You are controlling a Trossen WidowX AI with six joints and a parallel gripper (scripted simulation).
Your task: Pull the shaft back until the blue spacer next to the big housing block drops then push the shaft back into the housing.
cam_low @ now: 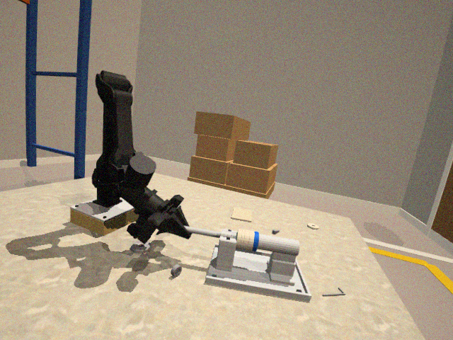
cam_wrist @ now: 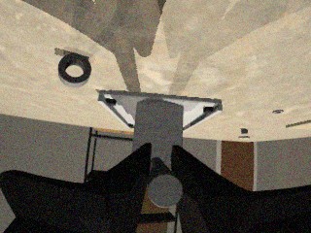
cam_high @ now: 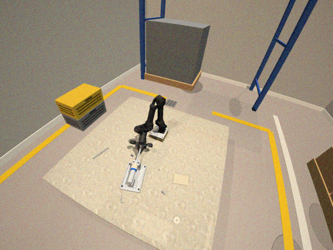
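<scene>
My gripper tip is 7 cm short of the grey shaft, 2 cm to the right of it and 2 cm below it. From my gripper tip the other things lie so: blue spacer: 15 cm ahead, 4 cm to the left, 2 cm above; then grey washer: 13 cm behind, 6 cm below, 2 cm to the right; then nut: 7 cm to the right, 5 cm below, 1 cm ahead.
</scene>
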